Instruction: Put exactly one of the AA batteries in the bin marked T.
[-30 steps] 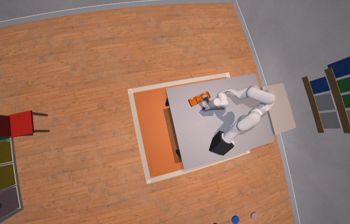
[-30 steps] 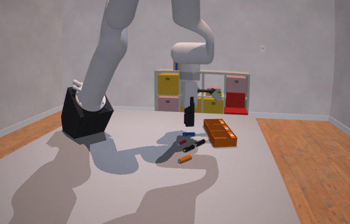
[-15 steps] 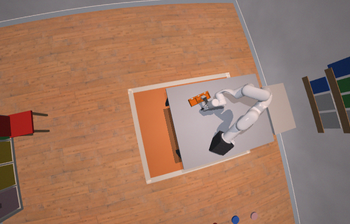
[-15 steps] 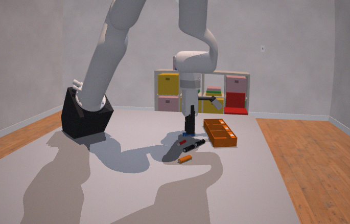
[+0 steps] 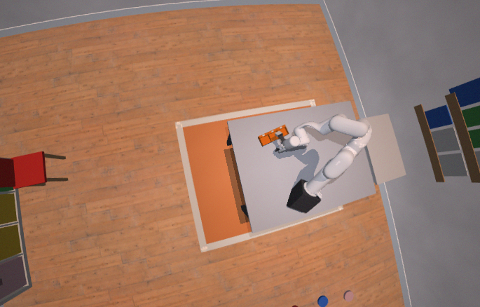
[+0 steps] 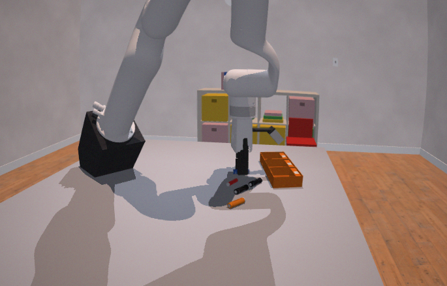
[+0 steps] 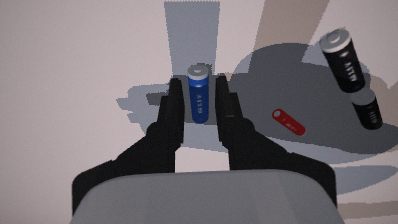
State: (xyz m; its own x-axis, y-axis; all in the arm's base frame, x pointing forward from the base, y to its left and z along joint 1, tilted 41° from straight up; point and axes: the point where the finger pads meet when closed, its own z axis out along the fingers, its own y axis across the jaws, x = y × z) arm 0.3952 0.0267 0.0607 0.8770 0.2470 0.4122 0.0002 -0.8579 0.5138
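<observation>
The blue AA battery is 20 mm below my hand. The rest, counted from my hand: orange bin tray: 120 mm ahead, 10 mm to the right, 10 mm below; black battery: 100 mm to the right, 20 mm below, 20 mm ahead; small red battery: 80 mm to the right, 40 mm behind, 20 mm below.
</observation>
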